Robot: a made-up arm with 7 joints. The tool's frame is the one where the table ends. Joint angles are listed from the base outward.
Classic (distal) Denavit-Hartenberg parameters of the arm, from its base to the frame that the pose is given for. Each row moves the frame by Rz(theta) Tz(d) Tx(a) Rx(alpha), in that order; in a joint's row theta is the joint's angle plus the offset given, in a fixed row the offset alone. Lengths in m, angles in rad.
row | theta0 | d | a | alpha
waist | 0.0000 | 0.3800 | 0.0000 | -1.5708
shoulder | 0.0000 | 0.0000 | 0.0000 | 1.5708
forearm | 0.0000 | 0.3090 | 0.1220 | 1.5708
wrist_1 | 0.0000 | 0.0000 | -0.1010 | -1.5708
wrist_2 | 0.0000 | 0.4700 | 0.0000 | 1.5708
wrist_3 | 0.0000 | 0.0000 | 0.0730 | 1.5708
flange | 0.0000 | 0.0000 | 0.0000 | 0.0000
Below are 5 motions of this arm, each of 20 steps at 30 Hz.
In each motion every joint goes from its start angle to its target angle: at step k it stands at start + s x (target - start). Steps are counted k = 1, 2, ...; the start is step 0. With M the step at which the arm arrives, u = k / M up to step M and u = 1 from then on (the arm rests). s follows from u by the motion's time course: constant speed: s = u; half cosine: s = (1 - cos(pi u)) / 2; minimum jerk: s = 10 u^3 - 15 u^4 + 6 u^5.
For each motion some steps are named. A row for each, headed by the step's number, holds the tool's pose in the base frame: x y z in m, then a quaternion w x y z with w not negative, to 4 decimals.
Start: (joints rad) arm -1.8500 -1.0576 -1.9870 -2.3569 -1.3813 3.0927 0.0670
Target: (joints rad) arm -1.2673 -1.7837 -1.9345 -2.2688 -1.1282 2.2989 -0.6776
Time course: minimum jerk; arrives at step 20
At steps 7, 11, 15, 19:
7: -0.5173 0.1809 0.2532 0.3641 0.1970 -0.8953 0.1644
11: -0.5634 0.0365 0.2232 0.2820 0.3658 -0.8434 0.2744
15: -0.5670 -0.0994 0.2025 0.2135 0.5123 -0.7402 0.3795
19: -0.5601 -0.1464 0.1970 0.1917 0.5582 -0.6918 0.4160

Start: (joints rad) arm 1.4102 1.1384 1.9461 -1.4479 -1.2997 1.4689 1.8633
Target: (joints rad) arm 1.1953 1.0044 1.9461 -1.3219 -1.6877 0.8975 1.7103
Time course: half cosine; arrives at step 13
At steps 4, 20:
4: -0.5213 0.4546 0.7942 0.1470 -0.8543 -0.4982 -0.0165
20: -0.4083 0.5485 0.8229 0.0758 -0.9021 -0.3247 -0.2739

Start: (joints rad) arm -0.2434 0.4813 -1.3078 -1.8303 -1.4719 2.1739 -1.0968
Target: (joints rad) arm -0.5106 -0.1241 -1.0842 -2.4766 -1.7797 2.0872 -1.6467
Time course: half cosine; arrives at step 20
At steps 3, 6, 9, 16, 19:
3: 0.1382 -0.6816 0.5148 0.1696 0.6449 0.2142 -0.7138
6: 0.0999 -0.6674 0.4853 0.1052 0.6595 0.2548 -0.6993
9: 0.0601 -0.6382 0.4445 0.0262 0.6706 0.3196 -0.6689
16: 0.0262 -0.5480 0.3717 0.0907 -0.6507 -0.4804 0.5811
19: 0.0265 -0.5290 0.3622 0.1034 -0.6400 -0.5104 0.5650

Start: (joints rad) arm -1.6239 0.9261 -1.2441 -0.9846 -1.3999 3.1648 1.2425
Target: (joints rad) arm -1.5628 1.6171 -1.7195 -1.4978 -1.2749 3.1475 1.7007
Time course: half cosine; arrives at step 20
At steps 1, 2, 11, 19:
1: -0.4382 -0.6346 0.6057 0.7262 0.4904 -0.4571 -0.1523
2: -0.4424 -0.6338 0.5977 0.7226 0.4909 -0.4609 -0.1564
11: -0.5432 -0.5542 0.4194 0.6458 0.4596 -0.5330 -0.2961
19: -0.5813 -0.4713 0.3757 0.6404 0.3964 -0.5244 -0.3972

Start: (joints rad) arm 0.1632 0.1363 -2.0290 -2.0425 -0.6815 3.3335 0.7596
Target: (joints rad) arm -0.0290 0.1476 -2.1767 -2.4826 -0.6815 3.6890 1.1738
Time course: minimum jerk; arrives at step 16
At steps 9, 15, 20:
9: -0.2088 -0.5011 0.5381 0.3909 0.3760 -0.7313 0.4136
15: -0.2560 -0.4304 0.4762 0.3387 0.2734 -0.7881 0.4351
20: -0.2563 -0.4299 0.4758 0.3384 0.2728 -0.7884 0.4353

